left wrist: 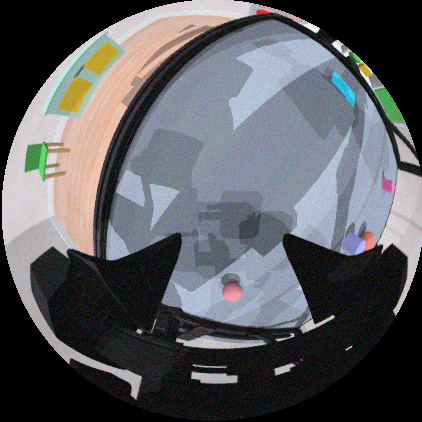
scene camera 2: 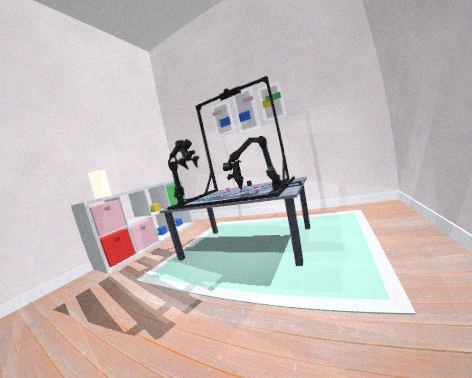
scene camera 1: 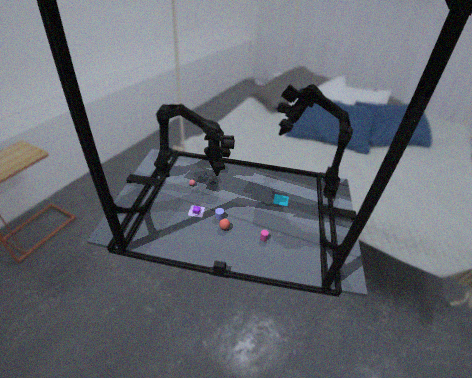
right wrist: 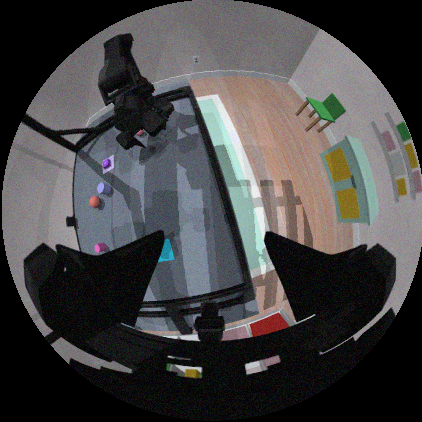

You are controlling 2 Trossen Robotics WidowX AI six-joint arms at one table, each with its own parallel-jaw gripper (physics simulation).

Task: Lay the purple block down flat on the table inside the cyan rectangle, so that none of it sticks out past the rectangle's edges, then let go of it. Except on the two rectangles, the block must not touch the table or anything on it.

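Where they show: left gripper, fingertip midpoint: (left wrist: 233, 238) (scene camera 2: 240, 188) (right wrist: 154, 137); right gripper, fingertip midpoint: (scene camera 2: 192, 168) (scene camera 1: 282, 131) (right wrist: 214, 236); left arm's base at its link origin: (left wrist: 169, 317) (scene camera 2: 277, 187) (scene camera 1: 162, 171) (right wrist: 148, 102); right arm's base at its link origin: (scene camera 2: 181, 202) (scene camera 1: 329, 193) (right wrist: 209, 308).
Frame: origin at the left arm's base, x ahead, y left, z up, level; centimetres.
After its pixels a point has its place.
Observation:
The purple block (scene camera 1: 196, 209) {z 0.0, x 10.4, y -34.1 cm} (right wrist: 106, 163) {z 0.0, x 11.9, y -33.2 cm} rests on the pale lilac rectangle (scene camera 1: 192, 214) {z -1.8, x 8.1, y -35.1 cm} (right wrist: 111, 168) {z -2.0, x 14.6, y -33.2 cm}, left of the middle of the table in scene camera 1. The cyan rectangle (scene camera 1: 281, 200) {z -1.8, x 54.7, y -39.4 cm} (left wrist: 343, 89) {z -1.8, x 53.5, y -38.2 cm} (right wrist: 166, 251) {z -1.8, x 56.1, y -37.9 cm} lies on the table, farther right in scene camera 1, with nothing on it. My left gripper (scene camera 1: 217, 172) {z 4.1, x 26.3, y -12.7 cm} (left wrist: 233, 238) {z 4.1, x 26.3, y -12.7 cm} is open and empty, above the table, behind and right of the block in scene camera 1. My right gripper (scene camera 1: 282, 120) (right wrist: 214, 236) {z 28.0, x 59.8, y -20.1 cm} is open and empty, high above the table's back edge. The block is hidden behind a finger in the left wrist view.
A blue-violet cylinder (scene camera 1: 219, 213) {z 2.2, x 19.5, y -41.9 cm} (left wrist: 353, 244) {z 1.0, x 20.9, y -38.5 cm} (right wrist: 104, 188) {z 1.4, x 21.9, y -39.4 cm} and an orange-red ball (scene camera 1: 224, 224) {z 2.3, x 19.5, y -49.2 cm} (right wrist: 95, 202) {z 1.7, x 22.2, y -46.6 cm} stand right of the block in scene camera 1. A magenta cylinder (scene camera 1: 264, 235) {z 1.9, x 34.4, y -60.4 cm} (left wrist: 388, 185) {z 1.0, x 34.9, y -57.5 cm} stands nearer the front. A pink ball (scene camera 1: 192, 183) {z 0.4, x 13.2, y -15.3 cm} (left wrist: 232, 291) {z 0.8, x 14.7, y -13.8 cm} lies behind the block. A black frame surrounds the table.

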